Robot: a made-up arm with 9 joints. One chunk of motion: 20 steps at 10 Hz.
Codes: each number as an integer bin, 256 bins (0 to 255) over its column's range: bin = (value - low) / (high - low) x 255, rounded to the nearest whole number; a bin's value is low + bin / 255 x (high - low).
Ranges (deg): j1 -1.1..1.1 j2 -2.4..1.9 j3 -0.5..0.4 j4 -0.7..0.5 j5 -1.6..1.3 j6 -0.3..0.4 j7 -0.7..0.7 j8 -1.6..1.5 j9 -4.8..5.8
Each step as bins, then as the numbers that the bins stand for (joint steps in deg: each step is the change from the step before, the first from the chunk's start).
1 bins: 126 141 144 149 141 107 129 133 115
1 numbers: -0.013 -0.022 0.008 0.001 0.004 -0.006 0.008 0.017 -0.020
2 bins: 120 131 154 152 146 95 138 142 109
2 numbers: -0.065 -0.191 0.044 0.015 0.060 -0.039 0.058 0.126 -0.269
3 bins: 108 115 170 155 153 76 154 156 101
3 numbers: -0.168 -0.461 0.100 0.029 0.140 -0.091 0.145 0.296 -0.602
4 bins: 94 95 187 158 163 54 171 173 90
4 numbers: -0.289 -0.798 0.160 0.044 0.254 -0.152 0.239 0.503 -1.059
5 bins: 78 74 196 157 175 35 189 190 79
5 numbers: -0.427 -1.152 0.192 0.039 0.390 -0.204 0.338 0.710 -1.516
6 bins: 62 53 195 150 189 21 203 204 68
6 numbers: -0.565 -1.506 0.188 0.006 0.549 -0.242 0.415 0.880 -1.973
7 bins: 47 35 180 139 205 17 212 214 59
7 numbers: -0.695 -1.810 0.135 -0.046 0.731 -0.253 0.464 1.002 -2.347
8 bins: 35 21 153 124 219 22 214 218 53
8 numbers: -0.798 -2.046 0.040 -0.116 0.891 -0.240 0.475 1.050 -2.597
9 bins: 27 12 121 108 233 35 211 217 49
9 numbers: -0.867 -2.198 -0.073 -0.192 1.050 -0.204 0.458 1.038 -2.763
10 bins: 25 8 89 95 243 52 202 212 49
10 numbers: -0.884 -2.265 -0.186 -0.253 1.164 -0.157 0.409 0.977 -2.763
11 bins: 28 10 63 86 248 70 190 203 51
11 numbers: -0.858 -2.231 -0.278 -0.295 1.220 -0.108 0.343 0.868 -2.680
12 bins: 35 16 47 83 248 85 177 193 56
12 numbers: -0.798 -2.130 -0.334 -0.309 1.220 -0.067 0.272 0.746 -2.472
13 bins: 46 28 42 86 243 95 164 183 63
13 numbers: -0.703 -1.928 -0.352 -0.295 1.164 -0.039 0.200 0.625 -2.181
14 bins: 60 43 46 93 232 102 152 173 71
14 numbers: -0.582 -1.675 -0.338 -0.262 1.038 -0.020 0.135 0.503 -1.849
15 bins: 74 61 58 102 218 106 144 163 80
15 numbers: -0.462 -1.371 -0.295 -0.220 0.879 -0.009 0.091 0.382 -1.475
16 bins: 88 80 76 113 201 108 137 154 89
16 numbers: -0.341 -1.051 -0.232 -0.168 0.686 -0.004 0.052 0.272 -1.100
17 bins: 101 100 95 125 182 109 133 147 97
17 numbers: -0.229 -0.714 -0.165 -0.112 0.470 -0.001 0.030 0.187 -0.768
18 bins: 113 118 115 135 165 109 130 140 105
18 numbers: -0.125 -0.410 -0.094 -0.065 0.276 -0.001 0.014 0.102 -0.435
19 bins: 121 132 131 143 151 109 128 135 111
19 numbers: -0.056 -0.174 -0.038 -0.027 0.117 -0.001 0.003 0.041 -0.186
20 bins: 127 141 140 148 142 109 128 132 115
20 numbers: -0.004 -0.022 -0.006 -0.004 0.015 -0.001 0.003 0.005 -0.020
